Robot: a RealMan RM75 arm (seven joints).
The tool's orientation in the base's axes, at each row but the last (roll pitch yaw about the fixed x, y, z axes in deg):
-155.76, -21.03, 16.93
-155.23, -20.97, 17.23
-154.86, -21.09, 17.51
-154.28, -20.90, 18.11
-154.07, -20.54, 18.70
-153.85, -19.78, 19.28
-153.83, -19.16, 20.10
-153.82, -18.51, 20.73
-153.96, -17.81, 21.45
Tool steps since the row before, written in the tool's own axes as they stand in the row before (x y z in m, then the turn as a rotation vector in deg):
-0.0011, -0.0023, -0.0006, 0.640, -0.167, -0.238
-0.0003, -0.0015, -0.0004, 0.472, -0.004, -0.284
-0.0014, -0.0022, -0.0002, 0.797, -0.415, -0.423
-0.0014, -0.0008, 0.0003, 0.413, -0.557, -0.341
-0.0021, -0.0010, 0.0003, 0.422, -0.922, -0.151
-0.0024, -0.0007, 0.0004, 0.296, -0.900, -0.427
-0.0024, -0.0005, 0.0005, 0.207, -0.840, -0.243
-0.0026, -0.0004, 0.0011, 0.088, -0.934, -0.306
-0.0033, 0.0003, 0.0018, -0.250, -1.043, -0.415
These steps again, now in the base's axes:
-0.0020, 0.0013, 0.0010, 0.458, 0.196, 0.496
-0.0010, 0.0010, 0.0008, 0.366, -0.007, 0.411
-0.0022, 0.0013, 0.0005, 0.458, 0.350, 0.809
-0.0015, 0.0004, -0.0004, 0.071, 0.395, 0.660
-0.0022, 0.0003, -0.0006, -0.049, 0.789, 0.653
-0.0024, 0.0000, -0.0009, -0.191, 0.590, 0.834
-0.0023, -0.0001, -0.0010, -0.220, 0.608, 0.624
-0.0024, 0.0000, -0.0016, -0.375, 0.610, 0.679
-0.0026, -0.0005, -0.0027, -0.734, 0.523, 0.714

